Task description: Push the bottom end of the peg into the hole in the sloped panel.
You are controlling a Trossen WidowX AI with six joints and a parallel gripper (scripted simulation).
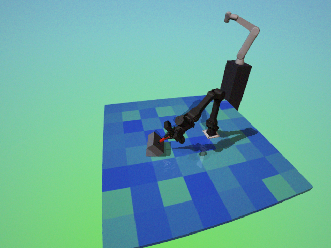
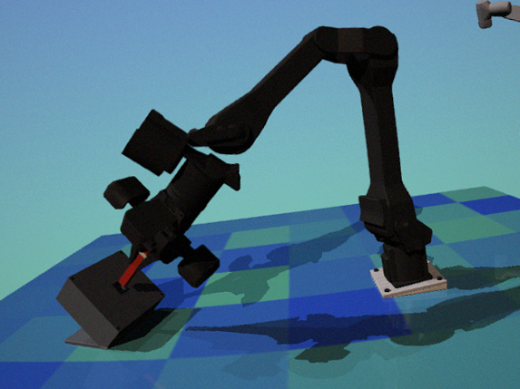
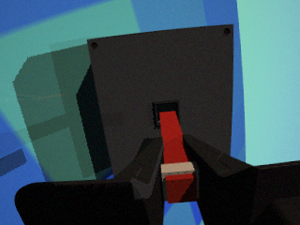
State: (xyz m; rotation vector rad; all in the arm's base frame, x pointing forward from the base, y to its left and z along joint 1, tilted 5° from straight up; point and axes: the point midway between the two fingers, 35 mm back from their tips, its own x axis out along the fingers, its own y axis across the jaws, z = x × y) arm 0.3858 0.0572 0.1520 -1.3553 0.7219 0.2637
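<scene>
Now: gripper tip 60 mm short of the dark sloped panel, 20 mm to the left of it and 50 mm above it. Also, from my gripper tip: square-sided peg 10 mm behind, 10 mm above.
</scene>
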